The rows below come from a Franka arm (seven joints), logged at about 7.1 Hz.
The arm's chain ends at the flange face. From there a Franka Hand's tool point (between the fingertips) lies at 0.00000 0.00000 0.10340 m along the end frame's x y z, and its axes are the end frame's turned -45 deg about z.
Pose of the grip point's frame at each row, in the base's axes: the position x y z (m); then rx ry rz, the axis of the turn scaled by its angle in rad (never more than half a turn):
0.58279 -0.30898 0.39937 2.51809 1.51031 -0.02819
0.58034 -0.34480 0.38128 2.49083 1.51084 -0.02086
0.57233 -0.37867 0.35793 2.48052 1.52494 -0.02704
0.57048 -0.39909 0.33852 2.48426 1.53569 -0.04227
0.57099 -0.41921 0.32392 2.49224 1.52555 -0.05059
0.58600 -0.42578 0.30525 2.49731 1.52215 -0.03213
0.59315 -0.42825 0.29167 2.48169 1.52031 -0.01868
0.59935 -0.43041 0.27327 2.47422 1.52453 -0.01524
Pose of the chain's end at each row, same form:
0.57364 -0.28991 0.50058 2.91139 0.43276 0.08985
0.56945 -0.32403 0.48199 2.88930 0.44416 0.10892
0.56162 -0.35762 0.45860 2.88389 0.46098 0.10387
0.56109 -0.37828 0.43937 2.88764 0.46889 0.08493
0.56228 -0.39820 0.42479 2.88923 0.45614 0.07634
0.57634 -0.40562 0.40621 2.89651 0.45166 0.09233
0.58189 -0.40736 0.39231 2.88510 0.45655 0.11247
0.58761 -0.40932 0.37381 2.88079 0.46349 0.11788

